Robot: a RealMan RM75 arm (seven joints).
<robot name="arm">
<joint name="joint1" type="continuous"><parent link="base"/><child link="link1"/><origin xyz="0 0 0.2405"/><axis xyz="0 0 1"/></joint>
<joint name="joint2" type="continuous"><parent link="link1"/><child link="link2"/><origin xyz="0 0 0"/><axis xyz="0 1 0"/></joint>
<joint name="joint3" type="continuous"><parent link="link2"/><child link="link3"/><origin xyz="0 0 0.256"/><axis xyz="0 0 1"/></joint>
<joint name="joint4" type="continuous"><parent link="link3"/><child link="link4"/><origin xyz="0 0 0"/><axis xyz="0 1 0"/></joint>
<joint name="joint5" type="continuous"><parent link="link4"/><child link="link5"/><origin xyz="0 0 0.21"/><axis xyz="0 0 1"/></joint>
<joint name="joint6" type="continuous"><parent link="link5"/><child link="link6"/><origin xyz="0 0 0"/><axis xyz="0 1 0"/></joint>
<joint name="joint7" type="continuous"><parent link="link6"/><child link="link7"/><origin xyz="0 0 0.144"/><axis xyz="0 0 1"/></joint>
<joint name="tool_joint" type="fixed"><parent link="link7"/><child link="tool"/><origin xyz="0 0 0"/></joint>
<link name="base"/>
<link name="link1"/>
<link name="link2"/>
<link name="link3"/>
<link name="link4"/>
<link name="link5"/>
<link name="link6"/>
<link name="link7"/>
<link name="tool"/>
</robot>
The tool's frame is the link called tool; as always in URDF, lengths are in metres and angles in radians. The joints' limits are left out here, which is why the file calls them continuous.
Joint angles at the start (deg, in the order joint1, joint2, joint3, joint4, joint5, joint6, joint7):
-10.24 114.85 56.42 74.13 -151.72 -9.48 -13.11
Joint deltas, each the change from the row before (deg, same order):
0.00 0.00 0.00 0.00 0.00 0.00 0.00
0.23 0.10 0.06 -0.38 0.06 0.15 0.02
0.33 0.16 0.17 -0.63 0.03 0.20 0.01
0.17 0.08 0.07 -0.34 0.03 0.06 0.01
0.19 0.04 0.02 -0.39 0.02 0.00 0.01
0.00 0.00 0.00 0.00 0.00 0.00 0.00
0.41 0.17 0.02 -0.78 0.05 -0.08 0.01
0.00 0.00 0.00 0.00 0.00 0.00 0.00
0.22 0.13 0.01 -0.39 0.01 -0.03 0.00
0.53 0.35 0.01 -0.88 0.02 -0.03 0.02
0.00 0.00 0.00 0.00 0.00 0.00 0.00
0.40 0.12 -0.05 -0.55 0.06 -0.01 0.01
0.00 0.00 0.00 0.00 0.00 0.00 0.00
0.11 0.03 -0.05 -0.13 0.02 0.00 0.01
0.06 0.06 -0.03 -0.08 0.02 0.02 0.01
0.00 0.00 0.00 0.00 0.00 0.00 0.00
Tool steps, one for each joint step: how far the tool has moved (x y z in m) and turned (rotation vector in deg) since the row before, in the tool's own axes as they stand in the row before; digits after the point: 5 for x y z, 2 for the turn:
0.00000 0.00000 0.00000 0.00 0.00 0.00
0.00116 -0.00003 0.00093 -0.02 0.30 0.03
0.00194 -0.00056 0.00135 0.07 0.47 -0.01
0.00101 -0.00025 0.00068 0.03 0.22 0.01
0.00121 -0.00029 0.00062 0.01 0.22 -0.06
0.00000 0.00000 0.00000 0.00 0.00 0.00
0.00190 0.00007 0.00156 -0.02 0.32 -0.06
0.00000 0.00000 0.00000 0.00 0.00 0.00
0.00079 0.00034 0.00094 -0.03 0.14 -0.02
0.00159 0.00127 0.00236 -0.13 0.31 0.01
0.00000 0.00000 0.00000 0.00 0.00 0.00
0.00094 0.00058 0.00148 -0.14 0.21 -0.09
0.00000 0.00000 0.00000 0.00 0.00 0.00
0.00020 0.00038 0.00040 -0.08 0.05 -0.02
0.00012 0.00049 0.00031 -0.06 0.04 0.04
0.00000 0.00000 0.00000 0.00 0.00 0.00

